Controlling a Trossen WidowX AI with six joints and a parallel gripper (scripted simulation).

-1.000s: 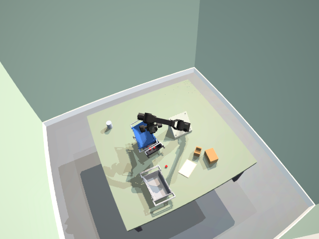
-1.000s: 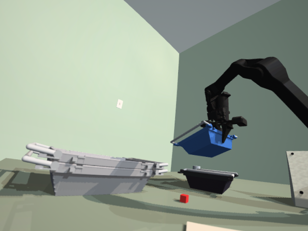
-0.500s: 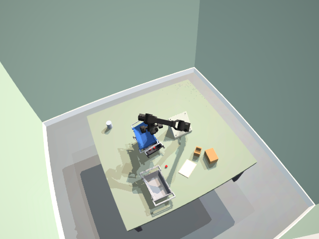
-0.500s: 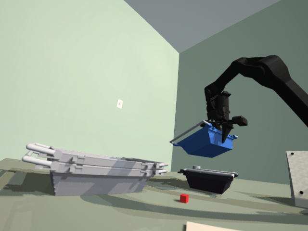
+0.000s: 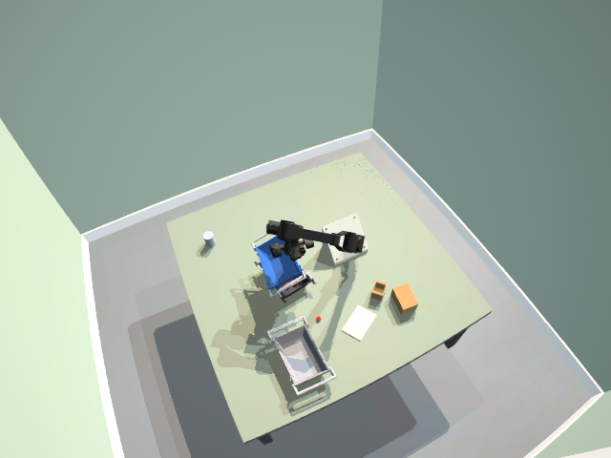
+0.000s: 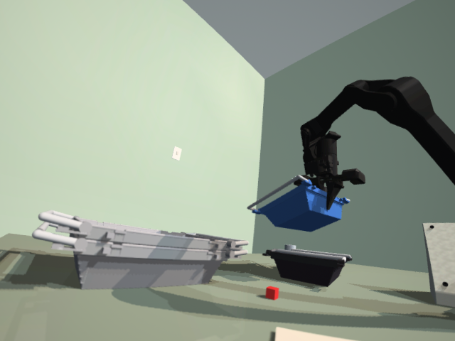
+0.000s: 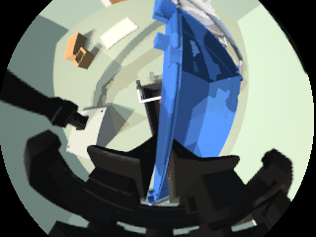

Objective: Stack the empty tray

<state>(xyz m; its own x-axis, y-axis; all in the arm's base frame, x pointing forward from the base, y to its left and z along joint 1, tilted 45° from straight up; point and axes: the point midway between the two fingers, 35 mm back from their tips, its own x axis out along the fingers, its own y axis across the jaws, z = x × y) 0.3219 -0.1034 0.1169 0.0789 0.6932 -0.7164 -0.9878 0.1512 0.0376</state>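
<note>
The blue tray is 70 mm ahead of my gripper tip, 10 mm to the right of it and 10 mm above it. From my gripper tip the other things lie so: sheet: 360 mm to the left, 180 mm below, 150 mm behind.
</note>
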